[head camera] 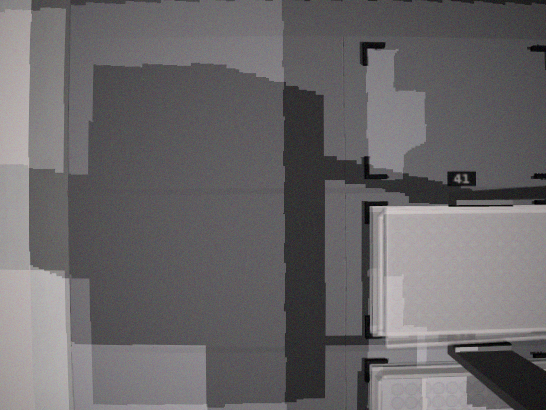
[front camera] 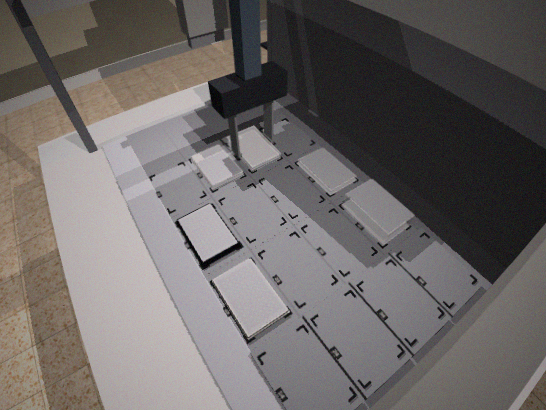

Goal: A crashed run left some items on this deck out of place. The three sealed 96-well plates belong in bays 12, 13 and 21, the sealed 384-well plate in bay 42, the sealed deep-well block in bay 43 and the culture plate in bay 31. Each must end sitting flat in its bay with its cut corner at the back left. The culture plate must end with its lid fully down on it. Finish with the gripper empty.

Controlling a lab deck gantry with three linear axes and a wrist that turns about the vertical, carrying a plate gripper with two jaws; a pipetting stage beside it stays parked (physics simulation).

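Pixels of known places: gripper, fingertip midpoint: (head camera: 475, 273) (front camera: 252, 146); robot's base at its link origin: (front camera: 151, 177).
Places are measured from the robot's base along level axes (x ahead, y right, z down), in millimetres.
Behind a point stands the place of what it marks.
My gripper (front camera: 254, 149) {z -16, x 64, y -257 mm} (head camera: 482, 274) {z -16, x 64, y -257 mm} is shut on the culture plate's lid (front camera: 261, 145) {z -23, x 79, y -273 mm} (head camera: 465, 270) {z -24, x 53, y -260 mm}, its jaws along the two long sides. The culture plate (head camera: 374, 275) {z -8, x 1, y -255 mm} is in bay 31; the lid lies over it, its left edge slightly right of the plate's in the head view. Whether it is fully down I cannot tell. A clear-sided plate (front camera: 217, 167) {z -15, x 78, y -147 mm} (head camera: 445, 392) {z -14, x 46, y -179 mm} is in bay 21. In the front view, a dark-skirted plate (front camera: 209, 232) {z -14, x 235, y -46 mm} is in bay 12, a pale plate (front camera: 251, 297) {z -14, x 399, y -43 mm} in bay 13, a low plate (front camera: 327, 170) {z -15, x 236, y -359 mm} in bay 42 and a taller block (front camera: 382, 207) {z -42, x 401, y -363 mm} in bay 43. Cut corners are unclear.
Bay 41 (head camera: 480, 115) {z 0, x 78, y -361 mm}, with its dark number label (head camera: 461, 179) {z 0, x 64, y -317 mm}, is behind the culture plate. Black corner brackets mark the bays. A dark wall panel (front camera: 425, 135) {z -145, x 362, y -499 mm} rises along the deck's right side in the front view. Hard shadows cross the deck.
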